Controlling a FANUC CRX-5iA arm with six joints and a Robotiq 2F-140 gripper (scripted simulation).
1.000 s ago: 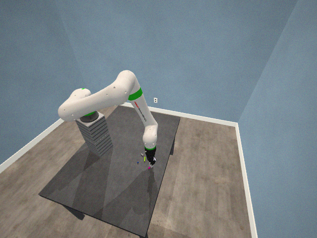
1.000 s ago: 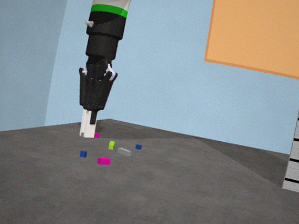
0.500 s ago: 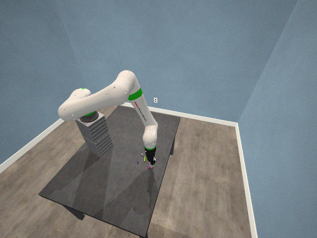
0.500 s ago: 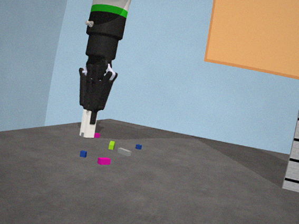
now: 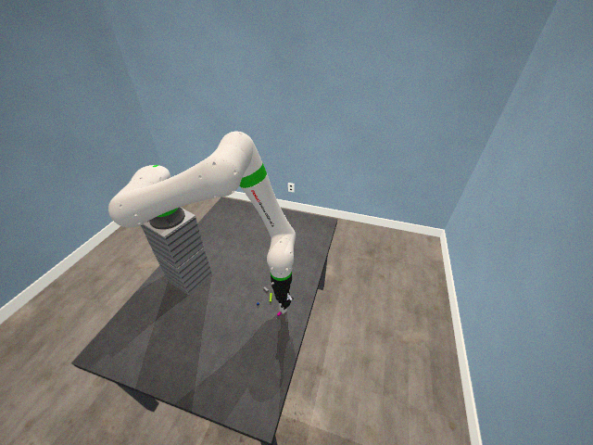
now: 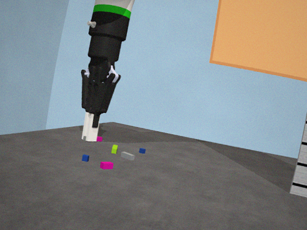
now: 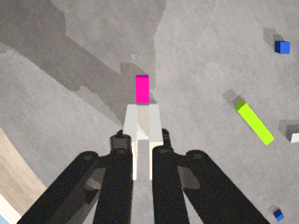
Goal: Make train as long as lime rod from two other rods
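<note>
My hand is 80 mm past the lime rod, 60 mm to the right of it and 30 mm above it.
</note>
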